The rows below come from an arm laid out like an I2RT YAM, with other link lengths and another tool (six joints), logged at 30 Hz.
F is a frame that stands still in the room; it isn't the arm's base.
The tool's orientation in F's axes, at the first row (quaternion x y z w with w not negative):
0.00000, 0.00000, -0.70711, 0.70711
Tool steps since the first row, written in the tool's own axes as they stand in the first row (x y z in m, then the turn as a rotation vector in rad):
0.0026, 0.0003, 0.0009, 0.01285, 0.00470, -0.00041
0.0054, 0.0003, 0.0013, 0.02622, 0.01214, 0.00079
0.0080, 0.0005, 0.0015, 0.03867, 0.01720, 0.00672
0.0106, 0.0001, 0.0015, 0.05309, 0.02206, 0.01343
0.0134, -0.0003, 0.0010, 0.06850, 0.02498, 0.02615
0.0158, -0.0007, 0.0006, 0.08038, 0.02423, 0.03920
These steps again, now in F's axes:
0.0003, -0.0026, 0.0009, 0.00470, -0.01285, -0.00041
0.0003, -0.0054, 0.0013, 0.01214, -0.02622, 0.00079
0.0005, -0.0080, 0.0015, 0.01720, -0.03867, 0.00672
0.0001, -0.0106, 0.0015, 0.02206, -0.05309, 0.01343
-0.0003, -0.0134, 0.0010, 0.02498, -0.06850, 0.02615
-0.0007, -0.0158, 0.0006, 0.02423, -0.08038, 0.03920

